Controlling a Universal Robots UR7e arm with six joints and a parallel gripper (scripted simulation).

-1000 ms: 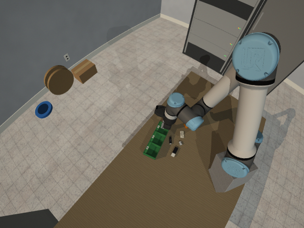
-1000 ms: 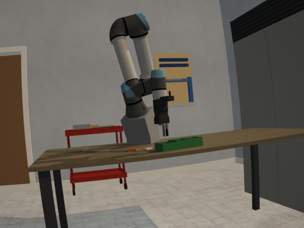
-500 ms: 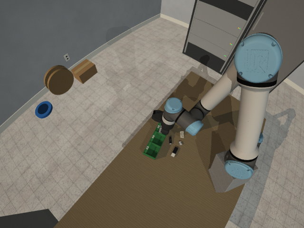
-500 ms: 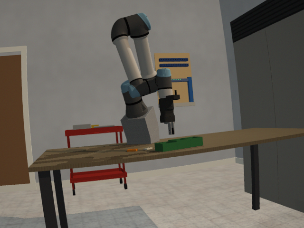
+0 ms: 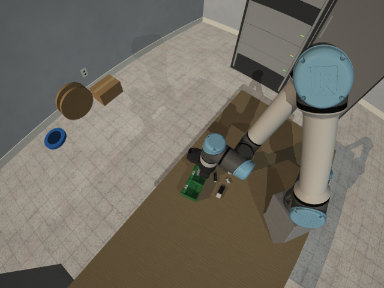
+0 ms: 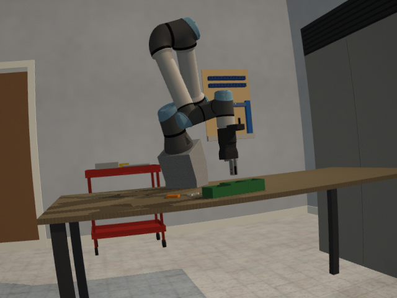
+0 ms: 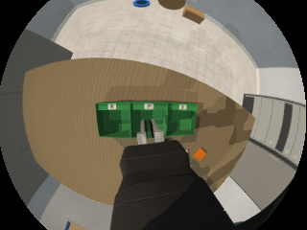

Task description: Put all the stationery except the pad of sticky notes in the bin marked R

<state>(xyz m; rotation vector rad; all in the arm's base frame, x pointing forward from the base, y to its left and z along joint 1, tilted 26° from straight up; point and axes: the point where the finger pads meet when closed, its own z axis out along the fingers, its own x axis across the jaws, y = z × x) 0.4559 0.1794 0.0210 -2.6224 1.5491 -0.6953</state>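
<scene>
My hand is 7 cm above the row of three bins. Also, from my hand: beige dotted tile (9 cm behind, 16 cm to the right, 9 cm below); black stick (6 cm behind, 7 cm to the right, 9 cm below); small grey piece (12 cm behind, 10 cm to the right, 8 cm below).
</scene>
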